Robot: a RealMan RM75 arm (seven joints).
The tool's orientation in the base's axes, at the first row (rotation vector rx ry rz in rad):
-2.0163 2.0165 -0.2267
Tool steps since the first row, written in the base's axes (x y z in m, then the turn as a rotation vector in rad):
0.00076 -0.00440 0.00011 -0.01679 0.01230 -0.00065
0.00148 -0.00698 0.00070 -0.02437 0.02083 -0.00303
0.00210 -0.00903 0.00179 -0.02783 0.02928 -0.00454
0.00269 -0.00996 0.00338 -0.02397 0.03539 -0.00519
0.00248 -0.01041 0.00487 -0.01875 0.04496 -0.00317
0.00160 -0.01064 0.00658 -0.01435 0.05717 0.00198
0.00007 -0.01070 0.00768 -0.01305 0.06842 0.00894
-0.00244 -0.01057 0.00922 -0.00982 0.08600 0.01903
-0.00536 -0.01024 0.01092 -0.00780 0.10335 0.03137
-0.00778 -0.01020 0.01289 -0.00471 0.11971 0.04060
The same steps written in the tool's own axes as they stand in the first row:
0.00438 -0.00082 -0.00025 -0.01242 0.01635 -0.00345
0.00691 -0.00172 -0.00081 -0.02082 0.02441 -0.00277
0.00887 -0.00267 -0.00183 -0.02915 0.02828 -0.00167
0.00967 -0.00373 -0.00324 -0.03513 0.02489 0.00065
0.00999 -0.00399 -0.00476 -0.04477 0.01943 0.00115
0.01006 -0.00367 -0.00667 -0.05732 0.01384 -0.00134
0.01000 -0.00255 -0.00818 -0.06910 0.01063 -0.00658
0.00970 -0.00063 -0.01040 -0.08744 0.00471 -0.01366
0.00919 0.00163 -0.01287 -0.10576 -0.00074 -0.02325
0.00895 0.00334 -0.01547 -0.12281 -0.00628 -0.02966

